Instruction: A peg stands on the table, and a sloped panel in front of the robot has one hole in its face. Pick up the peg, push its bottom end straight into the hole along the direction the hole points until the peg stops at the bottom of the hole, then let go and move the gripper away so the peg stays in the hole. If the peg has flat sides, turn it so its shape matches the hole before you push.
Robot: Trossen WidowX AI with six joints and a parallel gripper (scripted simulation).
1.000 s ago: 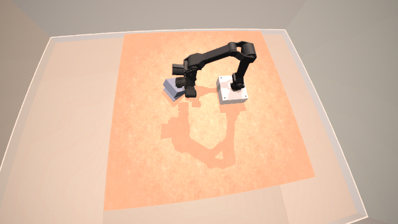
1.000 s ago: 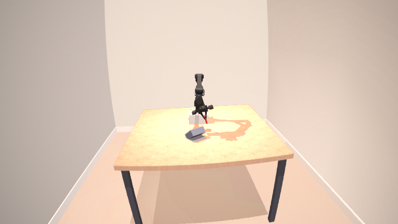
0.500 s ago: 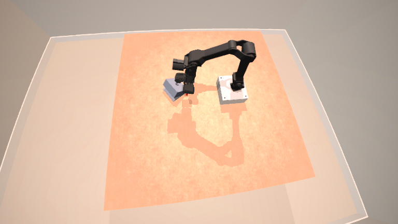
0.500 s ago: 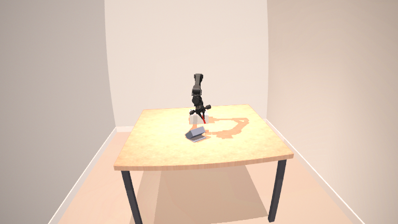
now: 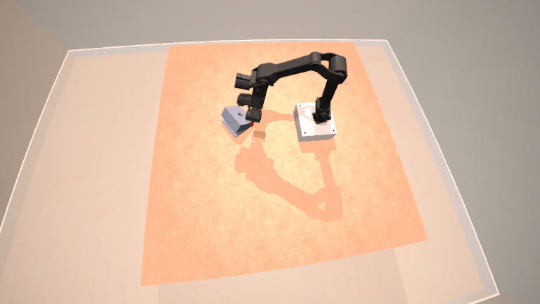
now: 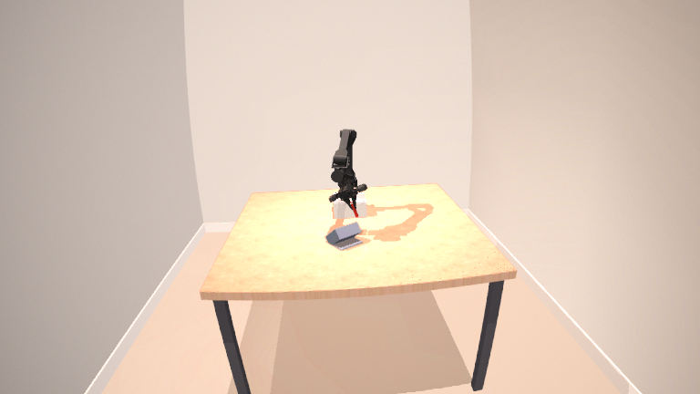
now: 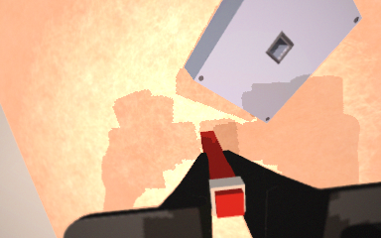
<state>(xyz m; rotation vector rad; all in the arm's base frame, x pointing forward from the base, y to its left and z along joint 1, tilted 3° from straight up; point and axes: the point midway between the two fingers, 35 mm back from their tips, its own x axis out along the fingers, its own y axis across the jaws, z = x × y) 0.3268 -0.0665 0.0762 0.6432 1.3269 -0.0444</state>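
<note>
The grey sloped panel lies 60 mm ahead of my gripper tip, 70 mm to the right of it and 90 mm below it. From my gripper tip the other things lie so: red peg: 10 mm behind, 20 mm above.
</note>
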